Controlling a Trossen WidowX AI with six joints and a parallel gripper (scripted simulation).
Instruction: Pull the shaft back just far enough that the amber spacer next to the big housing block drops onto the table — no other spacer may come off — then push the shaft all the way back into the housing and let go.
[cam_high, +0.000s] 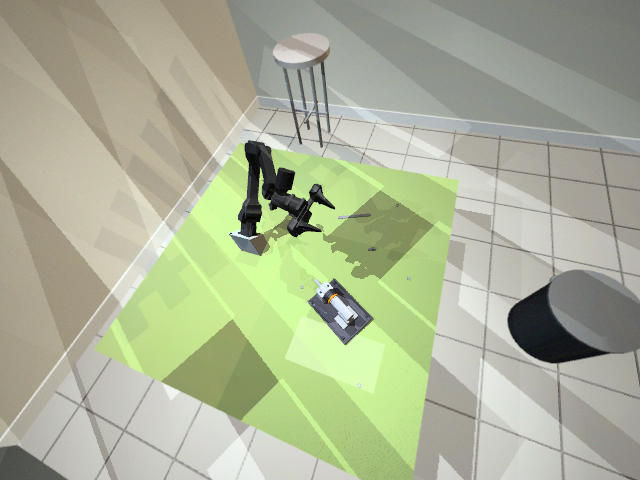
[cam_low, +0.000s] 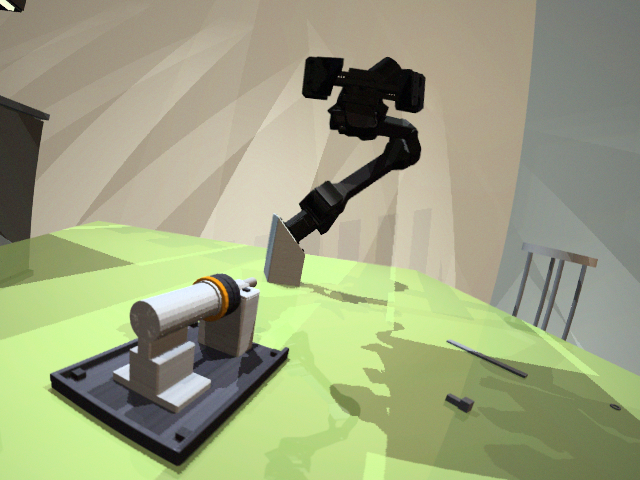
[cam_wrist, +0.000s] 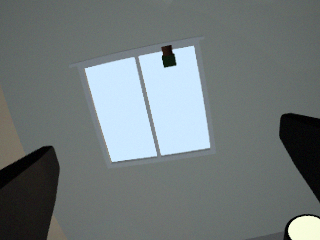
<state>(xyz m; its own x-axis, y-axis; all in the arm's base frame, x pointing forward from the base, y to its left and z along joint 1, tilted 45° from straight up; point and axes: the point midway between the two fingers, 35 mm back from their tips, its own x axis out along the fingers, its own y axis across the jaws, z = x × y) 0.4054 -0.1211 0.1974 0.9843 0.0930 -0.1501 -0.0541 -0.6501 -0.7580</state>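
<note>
Now: gripper tip 31 cm above the grey shaft, 13 cm to the left of it and 2 cm short of it. From my gripper tip the other things lie so: black spacer: 31 cm below, 14 cm to the right, 5 cm ahead; then amber spacer: 31 cm below, 15 cm to the right, 6 cm ahead.
</note>
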